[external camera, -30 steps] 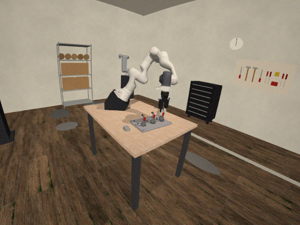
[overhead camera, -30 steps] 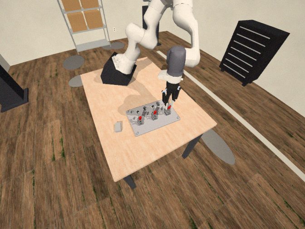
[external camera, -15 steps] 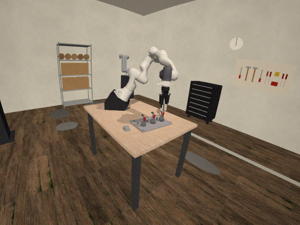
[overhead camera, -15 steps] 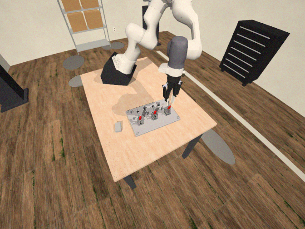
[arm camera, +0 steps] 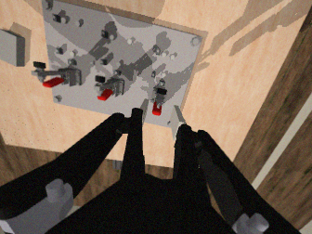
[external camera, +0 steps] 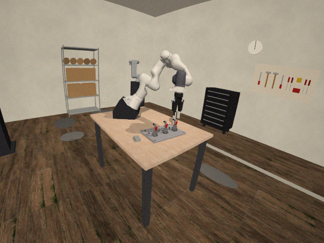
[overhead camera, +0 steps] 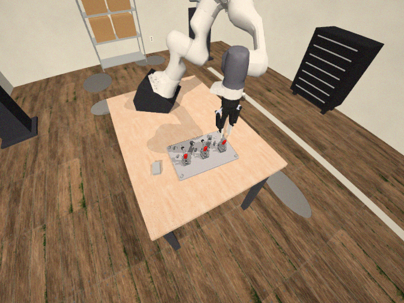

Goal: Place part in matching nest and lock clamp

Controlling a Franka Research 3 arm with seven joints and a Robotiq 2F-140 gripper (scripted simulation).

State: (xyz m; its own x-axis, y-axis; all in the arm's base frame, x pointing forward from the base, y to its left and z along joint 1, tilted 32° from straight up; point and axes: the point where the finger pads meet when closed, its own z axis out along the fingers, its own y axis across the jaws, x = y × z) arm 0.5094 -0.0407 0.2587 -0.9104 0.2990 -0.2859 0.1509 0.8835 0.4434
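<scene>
Right now my hand is 370 mm to the left of the grey block, 150 mm above it and 90 mm past it. From my hand the other things lie so: plate 160 mm below, 110 mm to the right, 50 mm behind.
</scene>
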